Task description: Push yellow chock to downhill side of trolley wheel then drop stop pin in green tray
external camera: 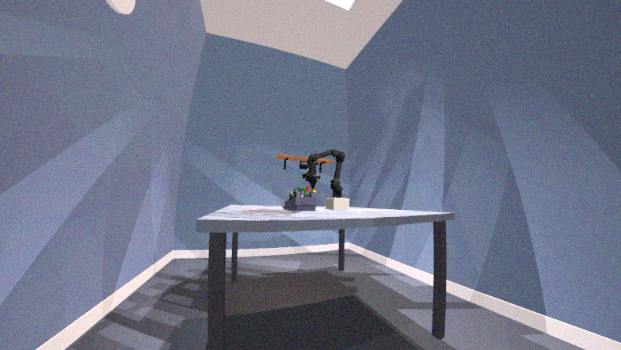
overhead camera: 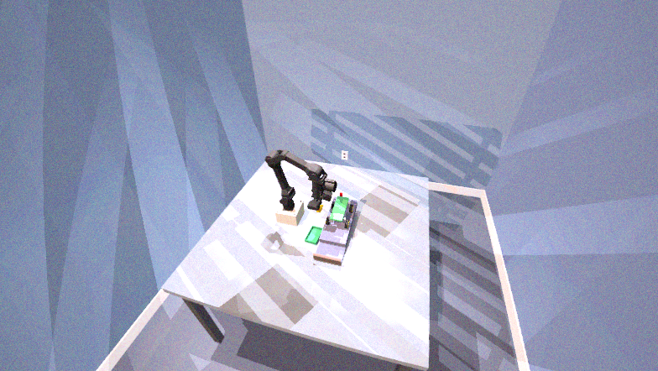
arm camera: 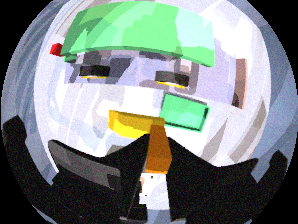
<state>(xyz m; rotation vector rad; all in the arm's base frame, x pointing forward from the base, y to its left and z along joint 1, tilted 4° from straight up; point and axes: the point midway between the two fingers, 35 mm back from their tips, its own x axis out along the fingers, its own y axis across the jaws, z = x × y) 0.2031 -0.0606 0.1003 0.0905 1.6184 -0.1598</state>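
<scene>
Now: gripper tip 12 cm short of the red-headed stop pin, 14 cm to the right of it and 3 cm above it. The rest, counted from my gripper tip: green-topped trolley (12 cm ahead, 3 cm to the left, 5 cm below); then yellow chock (2 cm to the left, 1 cm below); then grey ramp (12 cm ahead, 2 cm to the left, 11 cm below).
</scene>
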